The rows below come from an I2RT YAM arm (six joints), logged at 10 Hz.
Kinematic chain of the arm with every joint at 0, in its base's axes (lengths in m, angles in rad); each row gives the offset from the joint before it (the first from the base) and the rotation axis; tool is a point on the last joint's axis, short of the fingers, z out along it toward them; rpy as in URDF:
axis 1: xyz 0 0 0.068 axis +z
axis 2: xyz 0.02 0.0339 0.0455 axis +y
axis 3: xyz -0.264 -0.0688 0 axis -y
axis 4: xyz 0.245 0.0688 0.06 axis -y
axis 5: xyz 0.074 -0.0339 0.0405 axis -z
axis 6: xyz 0.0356 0 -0.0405 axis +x
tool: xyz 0 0 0 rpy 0 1.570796 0
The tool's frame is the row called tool.
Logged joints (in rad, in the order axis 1, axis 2, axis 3, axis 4, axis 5, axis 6), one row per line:
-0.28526, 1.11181, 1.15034, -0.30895, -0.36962, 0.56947
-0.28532, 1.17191, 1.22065, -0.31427, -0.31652, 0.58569
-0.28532, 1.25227, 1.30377, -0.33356, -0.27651, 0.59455
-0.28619, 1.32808, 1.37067, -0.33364, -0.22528, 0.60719
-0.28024, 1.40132, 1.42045, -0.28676, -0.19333, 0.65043
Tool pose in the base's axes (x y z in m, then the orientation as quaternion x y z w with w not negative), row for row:
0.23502, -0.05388, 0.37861, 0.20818, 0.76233, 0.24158, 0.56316
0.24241, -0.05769, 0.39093, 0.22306, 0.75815, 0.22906, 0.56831
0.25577, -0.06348, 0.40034, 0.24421, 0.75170, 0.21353, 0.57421
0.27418, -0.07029, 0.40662, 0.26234, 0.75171, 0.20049, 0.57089
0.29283, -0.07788, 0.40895, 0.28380, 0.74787, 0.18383, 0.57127
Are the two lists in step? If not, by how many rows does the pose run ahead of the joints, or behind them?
The pose runs 1 row behind the joints: the pose in row i belongs to the joints in row i - 1.
